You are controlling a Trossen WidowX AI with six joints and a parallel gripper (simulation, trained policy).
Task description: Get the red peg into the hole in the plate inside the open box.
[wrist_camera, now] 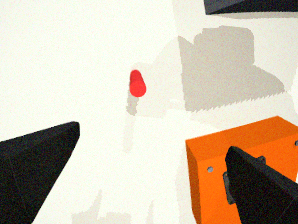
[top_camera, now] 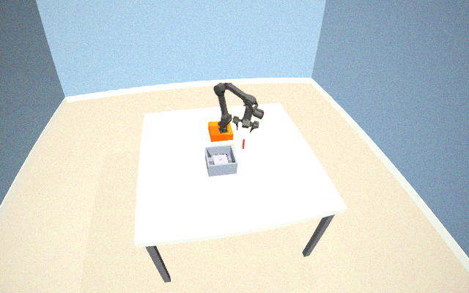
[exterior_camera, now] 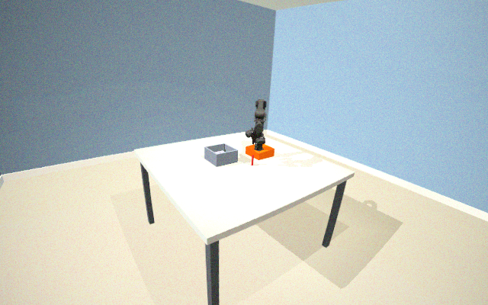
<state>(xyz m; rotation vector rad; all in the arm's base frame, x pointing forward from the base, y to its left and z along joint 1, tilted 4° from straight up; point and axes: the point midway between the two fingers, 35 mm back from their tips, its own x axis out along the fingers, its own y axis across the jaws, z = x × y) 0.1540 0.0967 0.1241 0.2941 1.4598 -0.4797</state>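
My gripper tip is now 10 cm above the red peg and 2 cm short of it. The rest, counted from my gripper tip: grey box (22 cm to the right, 14 cm ahead, 11 cm below); pale plate (22 cm to the right, 14 cm ahead, 9 cm below).
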